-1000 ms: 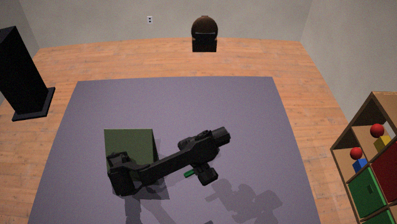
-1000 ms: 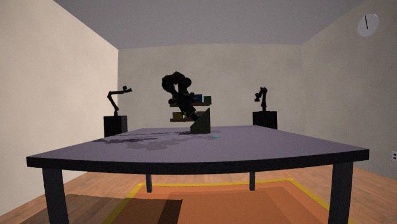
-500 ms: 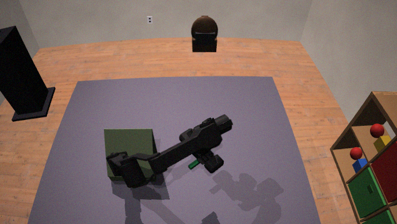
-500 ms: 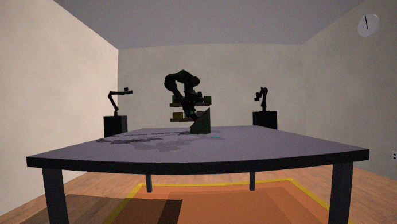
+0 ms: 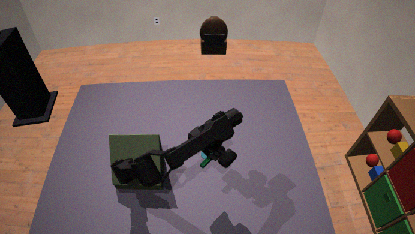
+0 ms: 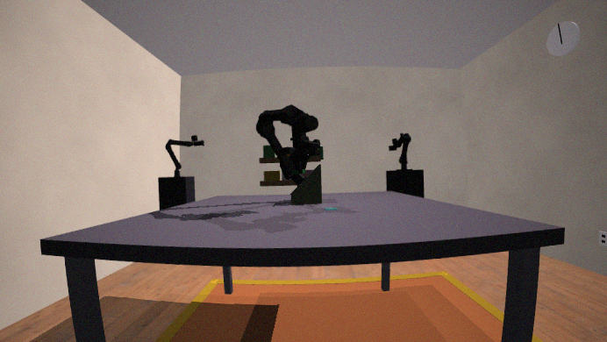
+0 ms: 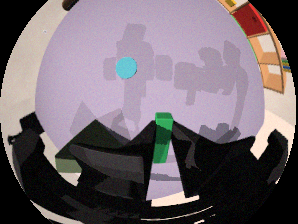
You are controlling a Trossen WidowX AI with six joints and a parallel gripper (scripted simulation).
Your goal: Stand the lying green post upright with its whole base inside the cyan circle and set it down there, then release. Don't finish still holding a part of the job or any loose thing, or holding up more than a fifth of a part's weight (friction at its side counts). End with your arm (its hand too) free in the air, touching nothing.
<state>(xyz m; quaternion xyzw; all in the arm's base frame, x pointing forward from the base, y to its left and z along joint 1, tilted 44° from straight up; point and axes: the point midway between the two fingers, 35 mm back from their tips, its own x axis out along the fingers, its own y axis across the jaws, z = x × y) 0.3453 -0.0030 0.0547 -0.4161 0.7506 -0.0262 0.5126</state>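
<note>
My hand is 19 cm above the cyan circle, 12 cm to the right of it and 1 cm short of it. From my hand the other things lie so: green post 3 cm below, 2 cm behind, 1 cm to the right.
</note>
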